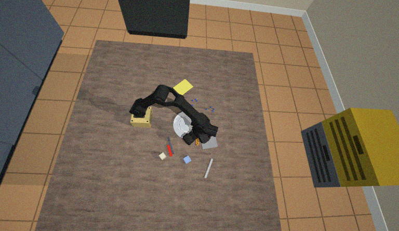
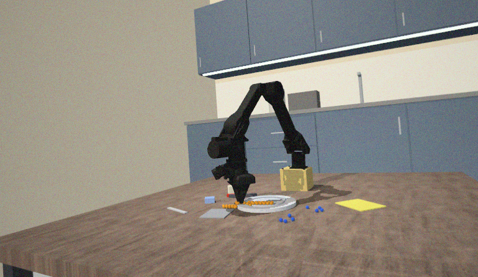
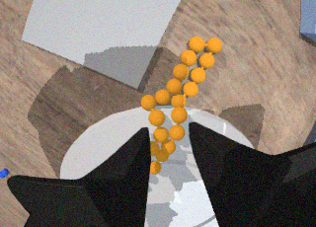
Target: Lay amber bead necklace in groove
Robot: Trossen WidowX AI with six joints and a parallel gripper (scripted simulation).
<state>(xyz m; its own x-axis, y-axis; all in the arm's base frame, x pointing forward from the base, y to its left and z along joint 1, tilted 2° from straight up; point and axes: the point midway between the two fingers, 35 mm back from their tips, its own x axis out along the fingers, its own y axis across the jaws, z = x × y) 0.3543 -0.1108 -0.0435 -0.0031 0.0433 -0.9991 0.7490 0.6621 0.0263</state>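
My gripper tip is now 90 mm short of the grey square tile, 40 mm to the left of it and 10 mm above it. Also, from my gripper tip: red stick: 160 mm behind, 80 mm to the right, 10 mm below; then white stick: 200 mm to the right, 80 mm ahead, 10 mm below; then light blue cube: 150 mm to the right, 50 mm behind, 10 mm below.
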